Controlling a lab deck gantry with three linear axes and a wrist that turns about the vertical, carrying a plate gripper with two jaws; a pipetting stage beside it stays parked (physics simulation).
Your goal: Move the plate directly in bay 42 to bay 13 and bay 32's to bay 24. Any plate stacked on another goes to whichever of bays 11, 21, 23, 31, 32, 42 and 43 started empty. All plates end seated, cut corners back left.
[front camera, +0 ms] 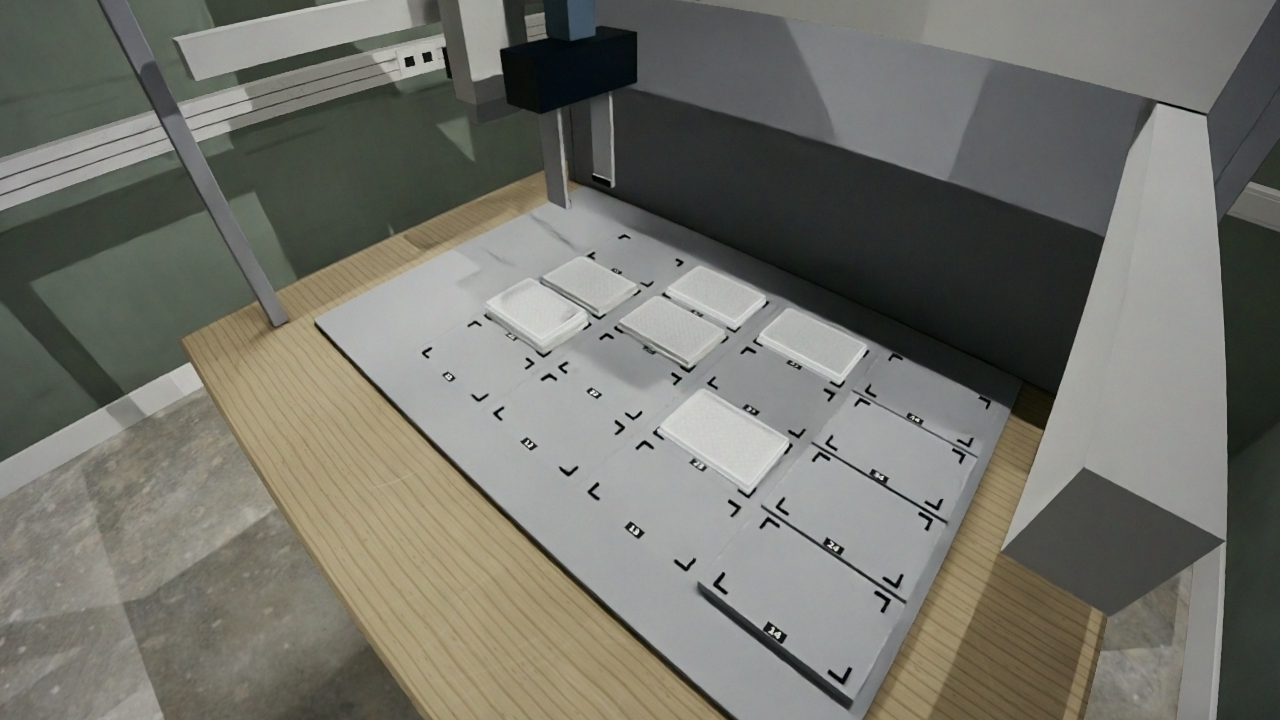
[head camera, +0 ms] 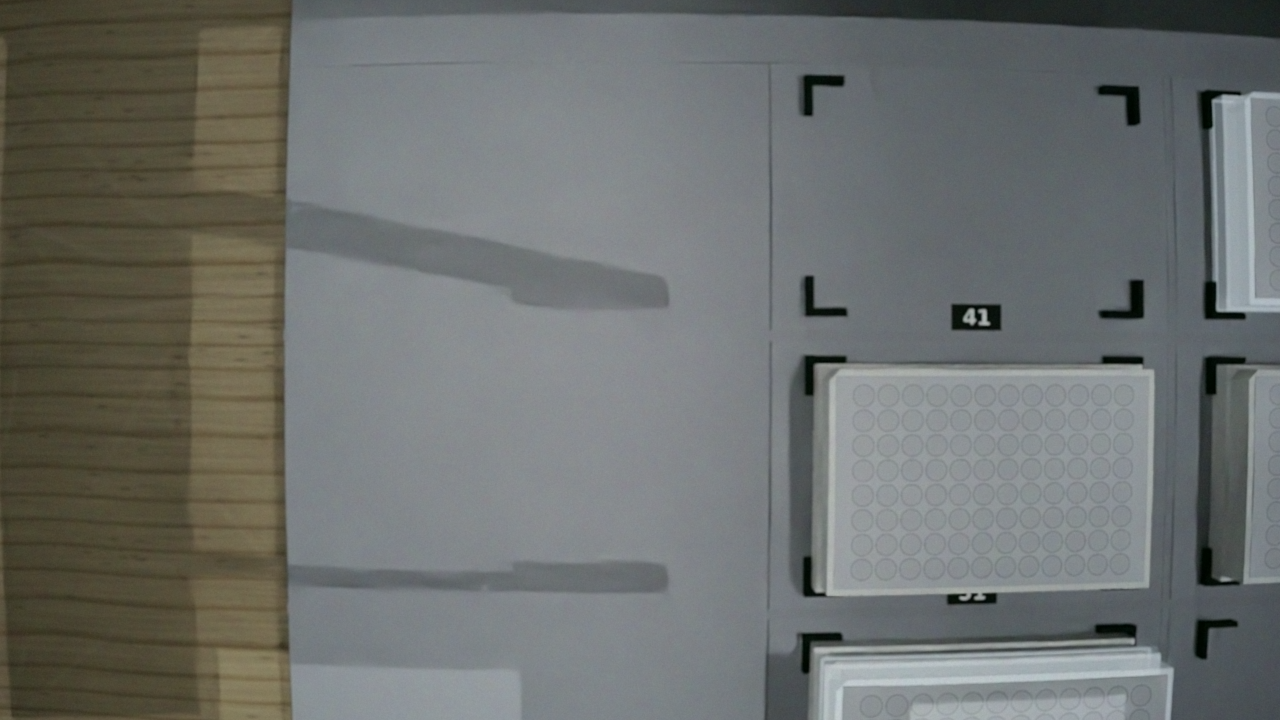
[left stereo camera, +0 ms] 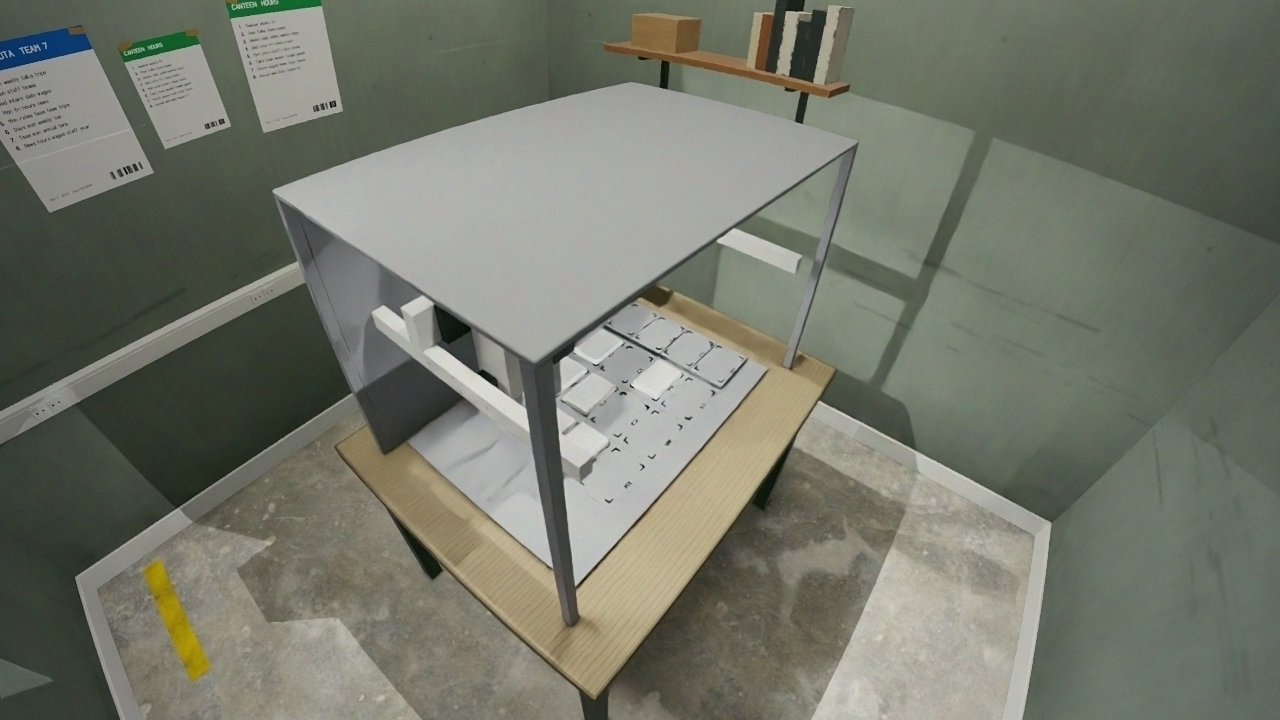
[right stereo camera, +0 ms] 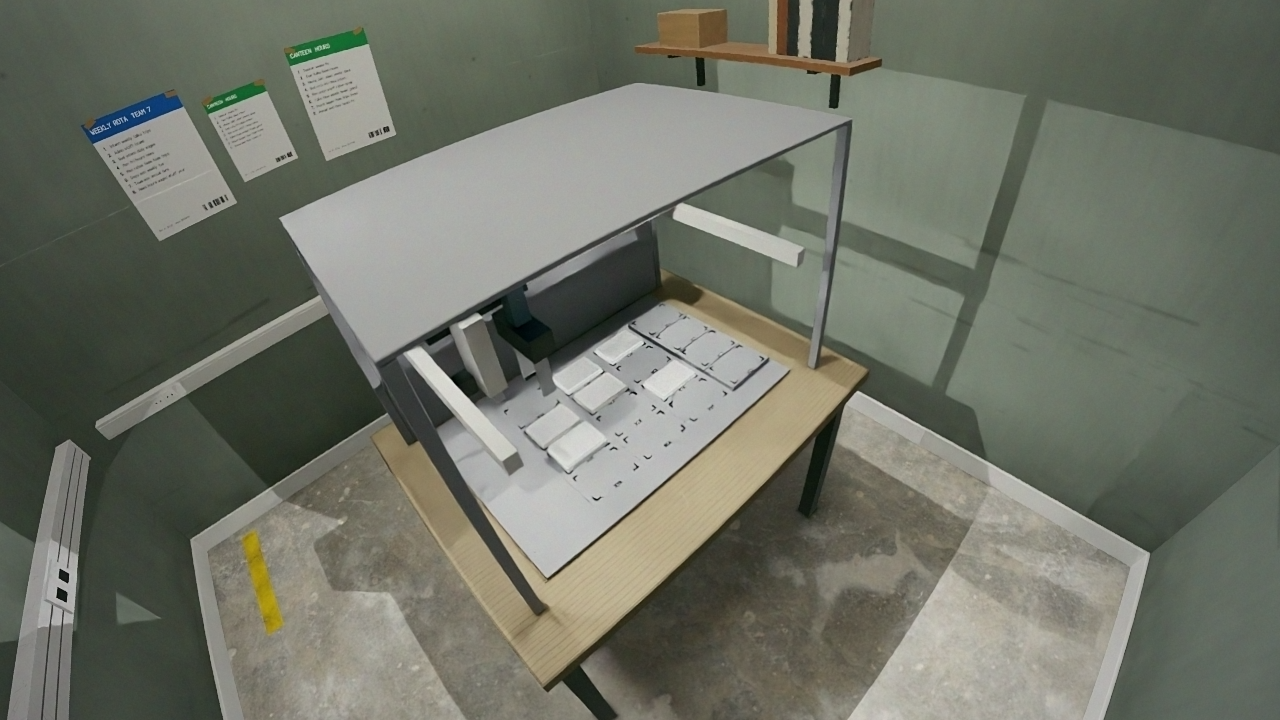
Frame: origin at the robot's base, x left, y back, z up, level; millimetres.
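Seen in the pictures: gripper, between the fingertips: (front camera: 582, 193) (right stereo camera: 539, 384); robot's base, origin of its link: (front camera: 425, 353) (left stereo camera: 609, 502) (right stereo camera: 596, 499).
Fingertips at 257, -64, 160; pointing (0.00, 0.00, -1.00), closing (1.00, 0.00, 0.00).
Note:
Pixels of each thing's middle, then the offset from my fingertips to it, as dx, dy, dz. "spot": a spot on its surface instead. Level surfaces: height alone.
- upper plate, middle of its body: (front camera: 535, 309) (left stereo camera: 578, 446) (right stereo camera: 576, 444) -107, +0, -140
- bay 42, a spot on its surface: (front camera: 716, 295) spot: +99, -170, -146
- bay 32, a spot on its surface: (front camera: 671, 329) spot: -6, -169, -146
- bay 43, a spot on its surface: (front camera: 811, 343) spot: +98, -330, -145
- bay 23, a spot on its surface: (front camera: 725, 437) spot: -112, -334, -146
- table, height of its surface: dz -170
My gripper (front camera: 580, 195) (right stereo camera: 536, 383) is open and empty, raised over the back left of the deck. Its jaws do not show in the head view. One plate (front camera: 589, 284) (head camera: 989, 483) sits in bay 31, its cut corner back left. Bay 21 holds what looks like a stack, with an upper plate (front camera: 536, 308) (head camera: 1011, 702) over a darker lower edge. Single-looking plates sit in bay 42 (front camera: 716, 295), bay 32 (front camera: 671, 329), bay 43 (front camera: 811, 343) and bay 23 (front camera: 725, 437). Bays 13 (front camera: 662, 510) and 24 (front camera: 859, 528) are empty.
Bays 11, 12, 22, 33 and 41 (head camera: 975, 197) hold no plate. Bays 14, 24, 34 and 44 lie on a raised strip at the right. The parked pipetting stage (front camera: 476, 62) hangs left of the gripper. Frame posts (left stereo camera: 547, 501) stand at the table (left stereo camera: 689, 546) corners.

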